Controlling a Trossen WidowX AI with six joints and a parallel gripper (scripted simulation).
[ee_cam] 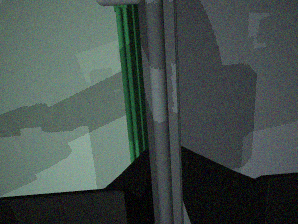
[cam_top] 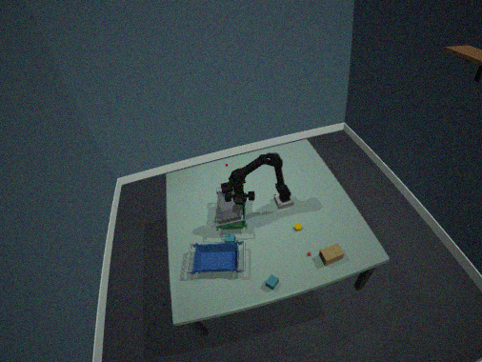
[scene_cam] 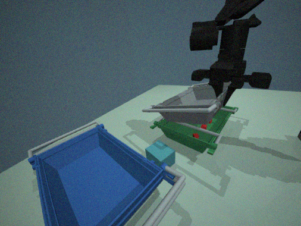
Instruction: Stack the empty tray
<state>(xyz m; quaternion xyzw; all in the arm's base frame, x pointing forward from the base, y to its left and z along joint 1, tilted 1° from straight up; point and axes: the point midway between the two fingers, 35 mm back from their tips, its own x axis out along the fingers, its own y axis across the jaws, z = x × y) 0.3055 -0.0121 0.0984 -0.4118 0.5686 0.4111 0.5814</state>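
Now: gripper tip 7 cm short of the grey tray, 3 cm to the left of it and 2 cm below it. Round my gripper tip: brown box 52 cm to the left, 38 cm behind, 8 cm below; yellow block 29 cm behind, 25 cm to the left, 10 cm below.
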